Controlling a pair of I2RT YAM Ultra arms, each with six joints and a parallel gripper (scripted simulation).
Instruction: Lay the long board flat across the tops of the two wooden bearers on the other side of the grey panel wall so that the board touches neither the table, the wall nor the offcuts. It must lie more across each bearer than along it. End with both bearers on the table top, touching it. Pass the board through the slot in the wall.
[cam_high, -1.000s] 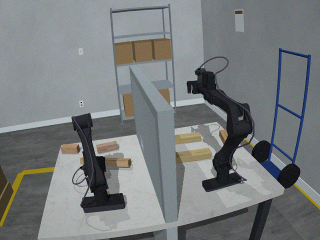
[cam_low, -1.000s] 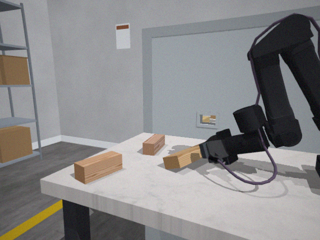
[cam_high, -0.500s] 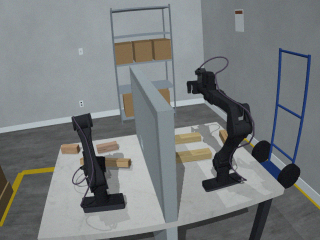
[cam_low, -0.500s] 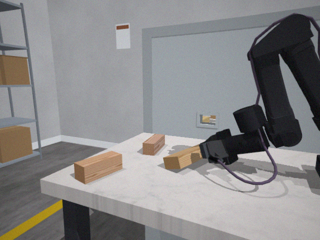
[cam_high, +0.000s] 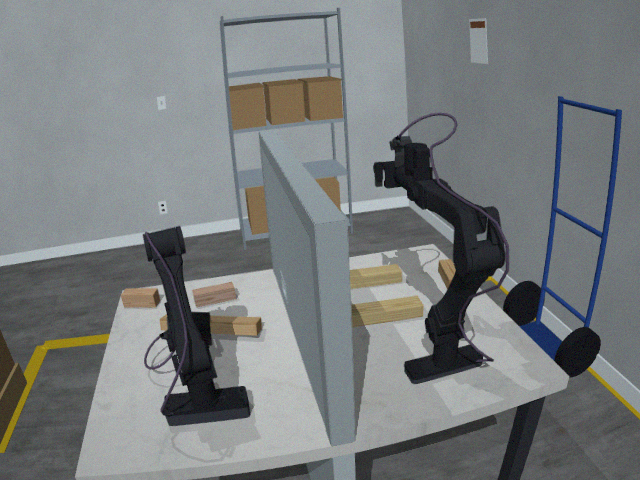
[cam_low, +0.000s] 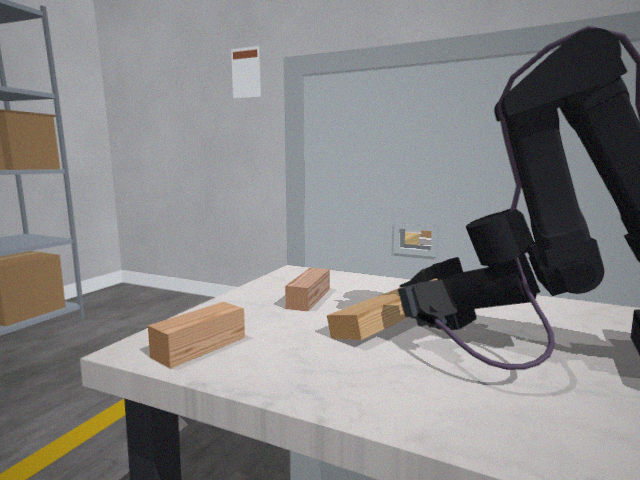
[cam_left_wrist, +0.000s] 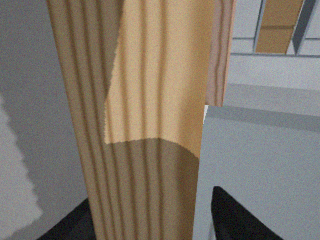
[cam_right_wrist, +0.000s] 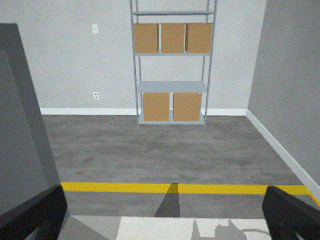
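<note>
The long board is 2 cm ahead of my left hand, 1 cm to the right of it and 1 cm below it.
</note>
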